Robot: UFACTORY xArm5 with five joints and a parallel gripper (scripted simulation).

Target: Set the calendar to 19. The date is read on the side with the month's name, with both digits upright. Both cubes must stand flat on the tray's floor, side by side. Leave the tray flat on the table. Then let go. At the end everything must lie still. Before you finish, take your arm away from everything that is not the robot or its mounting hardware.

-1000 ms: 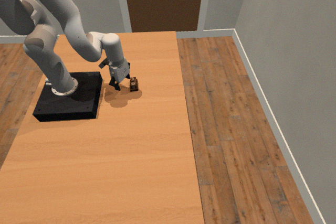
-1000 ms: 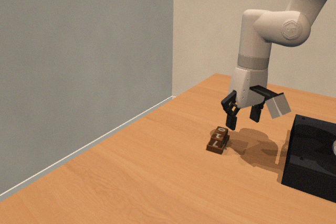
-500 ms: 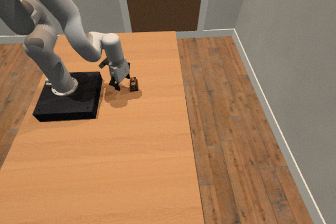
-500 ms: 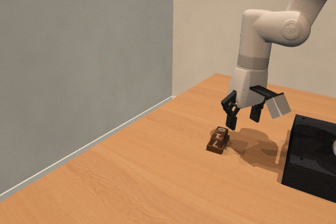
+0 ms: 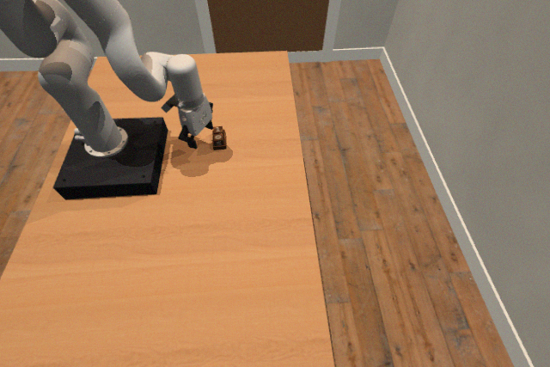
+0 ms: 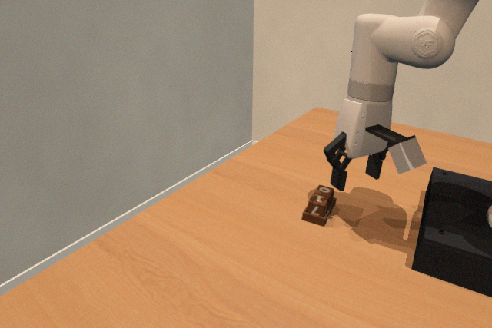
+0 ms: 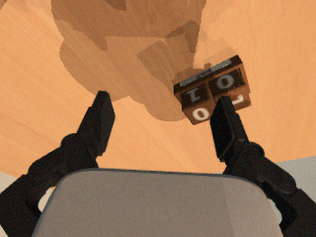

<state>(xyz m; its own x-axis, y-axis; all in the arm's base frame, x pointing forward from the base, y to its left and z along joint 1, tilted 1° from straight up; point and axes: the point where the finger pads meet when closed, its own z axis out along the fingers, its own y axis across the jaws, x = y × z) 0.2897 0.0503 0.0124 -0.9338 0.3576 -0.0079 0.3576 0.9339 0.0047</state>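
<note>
My hand is 50 mm short of the brown date cube, 50 mm above it and 30 mm to the right of it. The rest, counted from my hand: tray: 70 mm below, 40 mm to the left, 40 mm ahead.
</note>
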